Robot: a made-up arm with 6 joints. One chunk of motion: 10 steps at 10 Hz.
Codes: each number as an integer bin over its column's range. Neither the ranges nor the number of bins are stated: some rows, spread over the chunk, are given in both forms.
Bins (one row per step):
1: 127 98 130 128 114 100
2: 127 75 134 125 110 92
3: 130 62 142 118 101 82
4: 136 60 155 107 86 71
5: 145 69 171 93 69 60
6: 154 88 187 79 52 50
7: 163 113 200 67 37 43
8: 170 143 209 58 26 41
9: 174 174 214 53 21 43
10: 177 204 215 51 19 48
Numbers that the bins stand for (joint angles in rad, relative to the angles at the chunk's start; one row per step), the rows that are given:
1: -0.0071 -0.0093 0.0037 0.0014 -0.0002 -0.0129
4: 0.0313 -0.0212 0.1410 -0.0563 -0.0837 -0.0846
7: 0.1467 -0.0045 0.3880 -0.1661 -0.2297 -0.1538
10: 0.2066 0.0240 0.4704 -0.2100 -0.2834 -0.1414
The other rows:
2: -0.0071 -0.0165 0.0257 -0.0069 -0.0122 -0.0327
3: 0.0057 -0.0205 0.0696 -0.0261 -0.0390 -0.0574
5: 0.0698 -0.0184 0.2288 -0.0947 -0.1344 -0.1118
6: 0.1083 -0.0124 0.3167 -0.1331 -0.1850 -0.1365
8: 0.1767 0.0049 0.4375 -0.1908 -0.2625 -0.1587
9: 0.1938 0.0146 0.4649 -0.2045 -0.2774 -0.1538

